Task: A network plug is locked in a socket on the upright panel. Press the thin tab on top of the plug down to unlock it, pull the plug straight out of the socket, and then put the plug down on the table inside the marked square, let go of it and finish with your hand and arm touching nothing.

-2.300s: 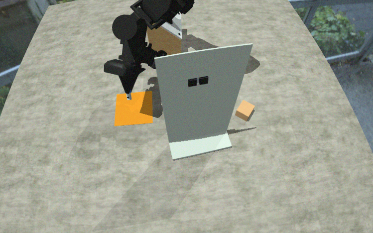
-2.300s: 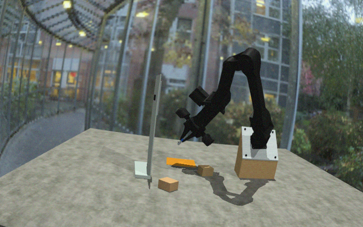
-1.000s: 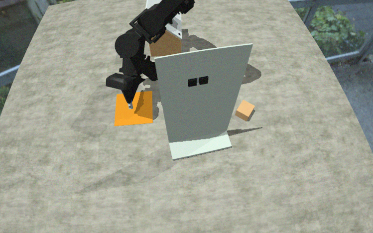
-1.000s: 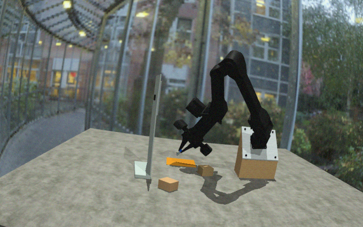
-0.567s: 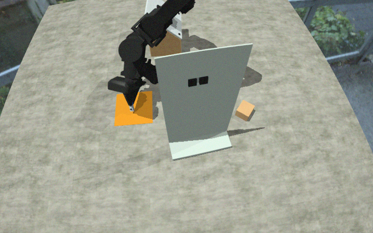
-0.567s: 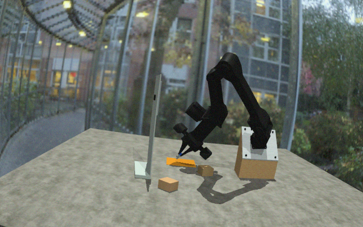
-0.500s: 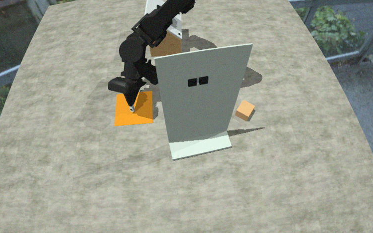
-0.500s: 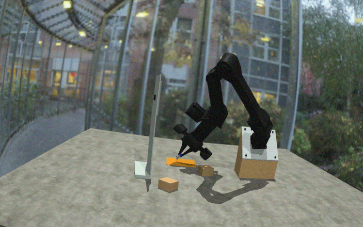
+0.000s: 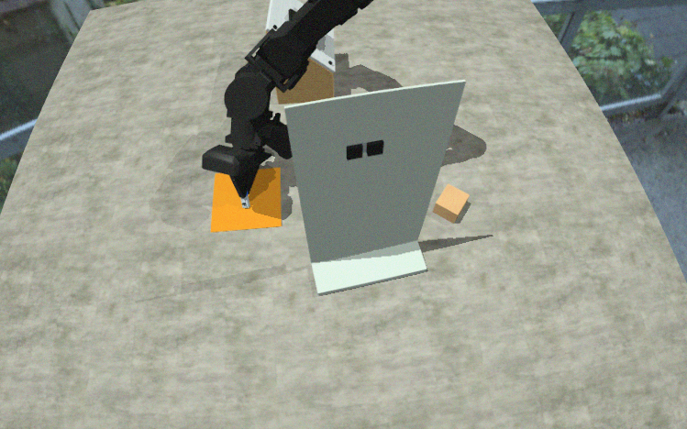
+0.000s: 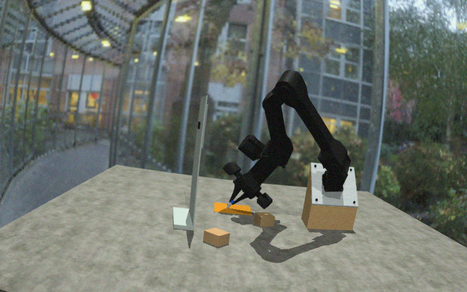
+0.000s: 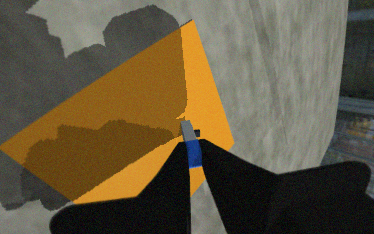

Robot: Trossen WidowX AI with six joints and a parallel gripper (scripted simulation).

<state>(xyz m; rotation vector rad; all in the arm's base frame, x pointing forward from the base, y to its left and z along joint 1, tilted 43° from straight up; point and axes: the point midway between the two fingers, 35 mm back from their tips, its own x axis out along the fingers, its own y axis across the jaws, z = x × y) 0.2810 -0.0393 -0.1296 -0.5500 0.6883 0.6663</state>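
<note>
Right now the network plug is right at my gripper tip. Round my gripper tip: grey-white panel (18 cm to the left, 14 cm above, 13 cm ahead); then orange marked square (2 cm below, 1 cm behind); then thin pale tab (1 cm below, 1 cm ahead).
</note>
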